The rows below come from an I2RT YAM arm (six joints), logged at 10 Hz.
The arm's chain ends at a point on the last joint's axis. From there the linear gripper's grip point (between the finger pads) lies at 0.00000 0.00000 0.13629 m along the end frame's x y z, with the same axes.
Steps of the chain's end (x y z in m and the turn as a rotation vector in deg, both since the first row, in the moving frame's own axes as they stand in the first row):
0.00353 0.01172 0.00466 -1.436 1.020 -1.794
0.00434 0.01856 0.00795 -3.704 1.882 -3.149
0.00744 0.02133 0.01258 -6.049 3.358 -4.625
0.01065 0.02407 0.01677 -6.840 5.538 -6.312
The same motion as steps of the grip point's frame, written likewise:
0.00601 0.01510 0.00460 -1.436 1.020 -1.794
0.00905 0.02724 0.00759 -3.704 1.882 -3.149
0.01598 0.03535 0.01159 -6.049 3.358 -4.625
0.02464 0.03952 0.01517 -6.840 5.538 -6.312

